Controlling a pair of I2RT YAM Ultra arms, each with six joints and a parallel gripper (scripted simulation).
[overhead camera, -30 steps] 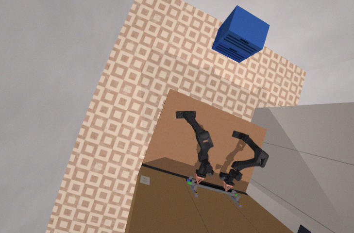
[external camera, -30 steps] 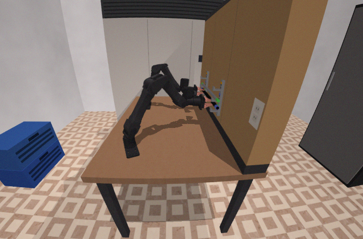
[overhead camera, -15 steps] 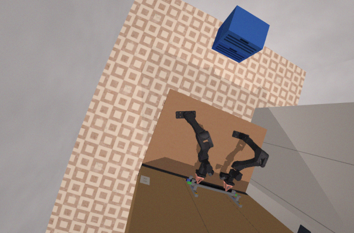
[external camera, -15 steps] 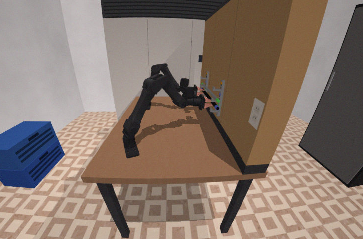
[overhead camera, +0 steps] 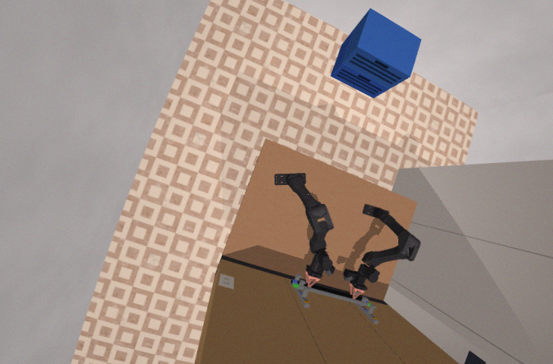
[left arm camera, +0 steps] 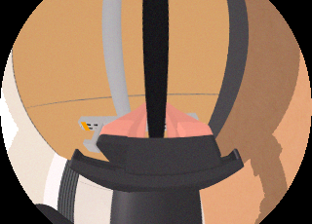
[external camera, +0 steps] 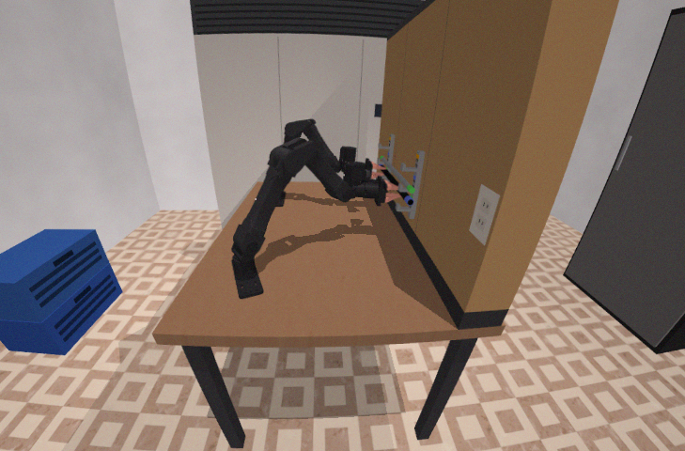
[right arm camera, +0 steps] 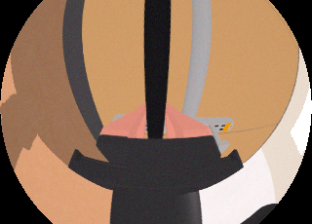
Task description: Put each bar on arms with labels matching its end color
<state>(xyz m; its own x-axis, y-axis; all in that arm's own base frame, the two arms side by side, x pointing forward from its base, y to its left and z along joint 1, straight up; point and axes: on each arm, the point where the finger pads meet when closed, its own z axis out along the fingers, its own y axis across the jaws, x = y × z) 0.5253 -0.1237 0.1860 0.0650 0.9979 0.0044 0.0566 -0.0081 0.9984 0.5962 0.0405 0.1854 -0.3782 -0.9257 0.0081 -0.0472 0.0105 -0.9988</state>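
My right hand is 150 mm to the right of the black bar. Also, from my right hand: brown wall panel 240 mm above, 110 mm ahead, 100 mm to the left; then black baseboard 160 mm below, 100 mm to the left, 40 mm ahead.
The black bar is 15 cm to the right of my left hand and 1 cm ahead of it. Also, from my left hand: brown wall panel: 24 cm above, 20 cm to the right, 11 cm ahead; then black baseboard: 20 cm to the right, 16 cm below, 5 cm ahead.
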